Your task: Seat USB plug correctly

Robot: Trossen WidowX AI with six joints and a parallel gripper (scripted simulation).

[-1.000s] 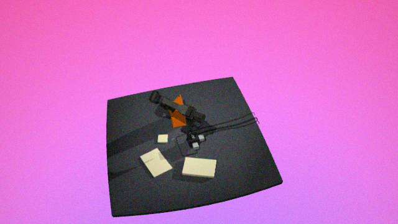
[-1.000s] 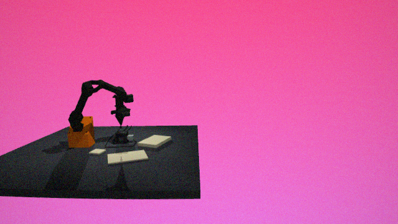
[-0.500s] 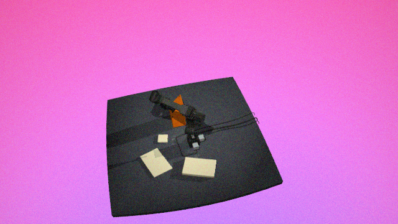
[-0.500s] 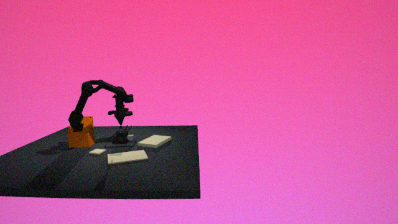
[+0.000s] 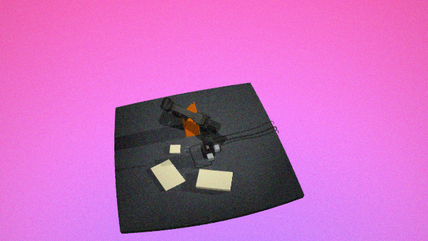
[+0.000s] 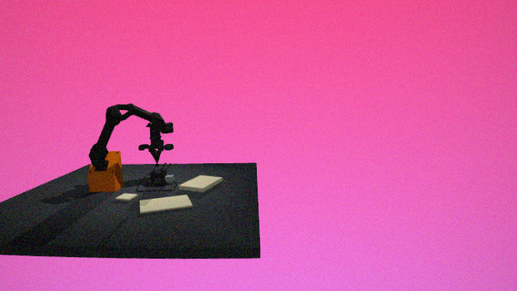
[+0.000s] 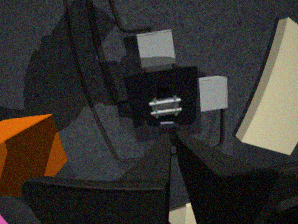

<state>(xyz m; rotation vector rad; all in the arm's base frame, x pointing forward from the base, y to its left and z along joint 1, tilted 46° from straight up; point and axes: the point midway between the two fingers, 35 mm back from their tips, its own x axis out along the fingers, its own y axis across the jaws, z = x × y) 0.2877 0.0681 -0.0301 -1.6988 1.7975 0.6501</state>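
My gripper tip is now 1 cm to the right of the pale-rimmed socket and 7 cm above it. Round my gripper tip: cream tile 11 cm behind, 22 cm to the right, 13 cm below.
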